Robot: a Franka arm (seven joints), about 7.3 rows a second.
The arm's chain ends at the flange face. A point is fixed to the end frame.
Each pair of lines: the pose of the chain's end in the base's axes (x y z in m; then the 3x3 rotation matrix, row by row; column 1 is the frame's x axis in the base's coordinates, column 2 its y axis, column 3 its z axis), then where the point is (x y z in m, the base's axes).
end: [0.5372 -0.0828 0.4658], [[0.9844 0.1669 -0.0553], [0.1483 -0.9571 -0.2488], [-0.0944 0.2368 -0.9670]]
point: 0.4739 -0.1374 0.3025
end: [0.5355 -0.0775 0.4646], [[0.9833 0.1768 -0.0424], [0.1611 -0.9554 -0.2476], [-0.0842 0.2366 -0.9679]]
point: 0.4745 -0.1326 0.3006
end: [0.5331 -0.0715 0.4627], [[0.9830 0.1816 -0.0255], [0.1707 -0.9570 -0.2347], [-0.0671 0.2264 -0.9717]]
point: 0.4751 -0.1248 0.2970
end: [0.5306 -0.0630 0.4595], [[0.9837 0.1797 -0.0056], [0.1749 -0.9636 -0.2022], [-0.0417 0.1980 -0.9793]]
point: 0.4761 -0.1109 0.2910
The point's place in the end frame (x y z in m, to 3 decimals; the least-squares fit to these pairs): -0.055 0.003 0.175
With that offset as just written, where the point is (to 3 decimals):
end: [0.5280 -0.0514 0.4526], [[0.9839 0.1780 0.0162], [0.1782 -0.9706 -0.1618], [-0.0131 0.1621 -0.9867]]
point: 0.477 -0.092 0.281
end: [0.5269 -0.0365 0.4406], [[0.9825 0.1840 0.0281], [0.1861 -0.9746 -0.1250], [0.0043 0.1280 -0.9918]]
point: 0.478 -0.072 0.267
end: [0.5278 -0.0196 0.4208], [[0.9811 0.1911 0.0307], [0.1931 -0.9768 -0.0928], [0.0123 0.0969 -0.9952]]
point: 0.480 -0.049 0.246
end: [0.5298 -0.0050 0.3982], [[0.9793 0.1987 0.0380], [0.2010 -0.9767 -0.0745], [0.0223 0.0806 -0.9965]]
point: 0.483 -0.032 0.223
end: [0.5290 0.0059 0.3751], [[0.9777 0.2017 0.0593], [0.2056 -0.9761 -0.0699], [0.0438 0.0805 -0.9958]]
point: 0.486 -0.021 0.199
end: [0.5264 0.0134 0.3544], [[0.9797 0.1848 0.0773], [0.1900 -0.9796 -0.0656], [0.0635 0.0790 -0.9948]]
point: 0.487 -0.011 0.177
